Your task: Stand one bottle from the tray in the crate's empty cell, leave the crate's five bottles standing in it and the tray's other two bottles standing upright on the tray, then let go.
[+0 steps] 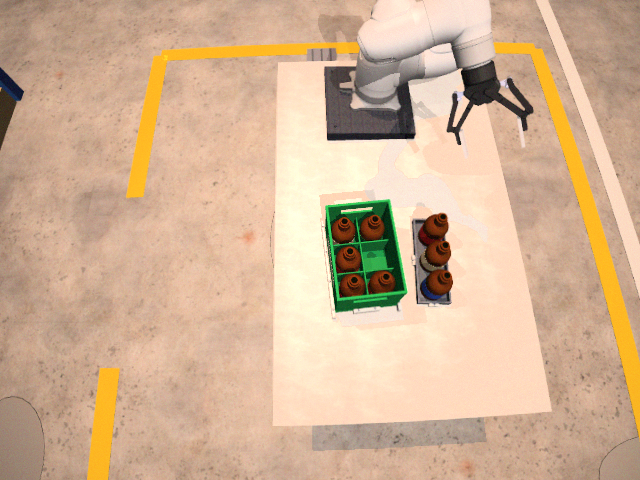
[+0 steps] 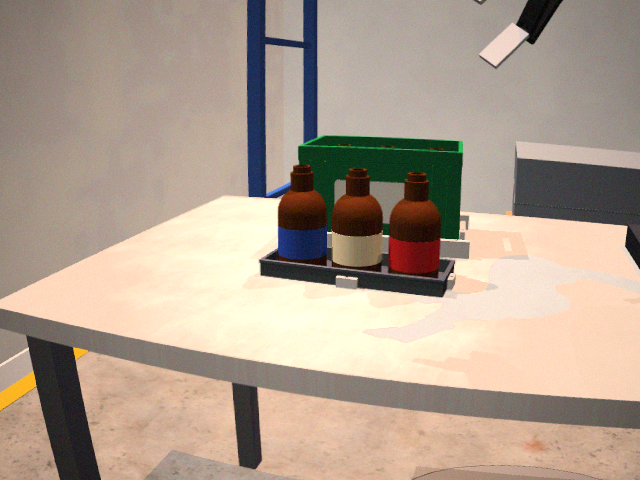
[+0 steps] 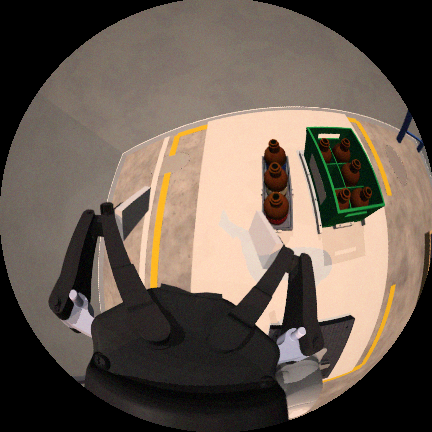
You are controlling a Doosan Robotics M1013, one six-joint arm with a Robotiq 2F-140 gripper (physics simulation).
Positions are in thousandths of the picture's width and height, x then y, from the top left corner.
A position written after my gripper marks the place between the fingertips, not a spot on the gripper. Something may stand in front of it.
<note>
I see my gripper (image 1: 773,314), a blue-labelled bottle (image 2: 473,445), a cream-labelled bottle (image 2: 559,457) and a red-labelled bottle (image 2: 649,466).
The blue-labelled bottle shows as well in image 1 (image 1: 687,589). My gripper also shows in image 2 (image 2: 749,66) and in image 3 (image 3: 464,485).
</note>
